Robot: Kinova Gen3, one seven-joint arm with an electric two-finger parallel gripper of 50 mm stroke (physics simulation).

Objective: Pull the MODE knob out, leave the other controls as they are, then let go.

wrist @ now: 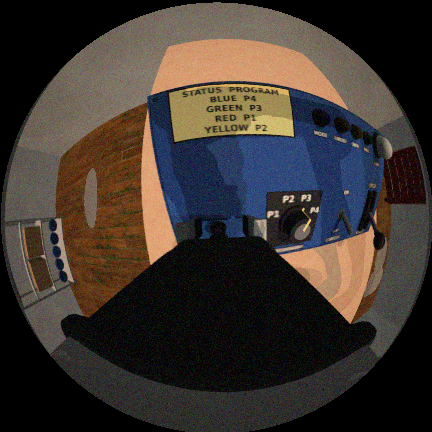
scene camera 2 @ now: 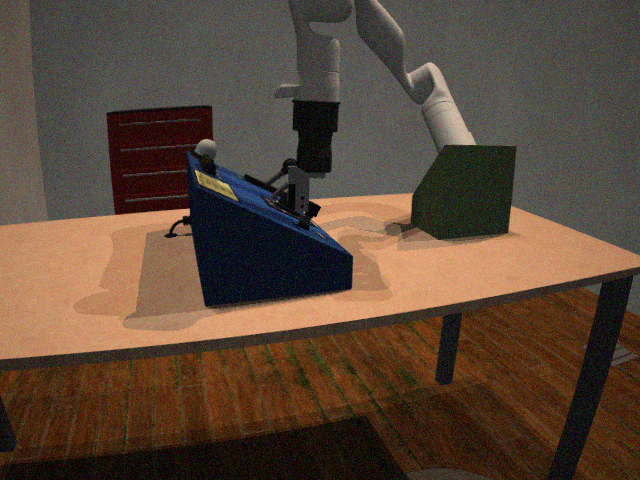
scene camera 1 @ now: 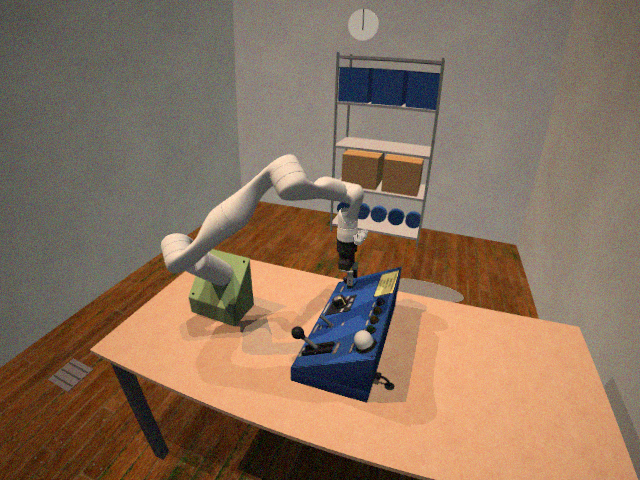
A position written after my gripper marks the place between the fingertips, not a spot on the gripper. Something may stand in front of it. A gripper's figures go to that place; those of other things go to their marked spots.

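I see that my gripper (wrist: pixel 221 224) is 0.18 m from the lens. There is a program dial (wrist: pixel 294 222) too, and the program dial is 0.21 m from the lens.
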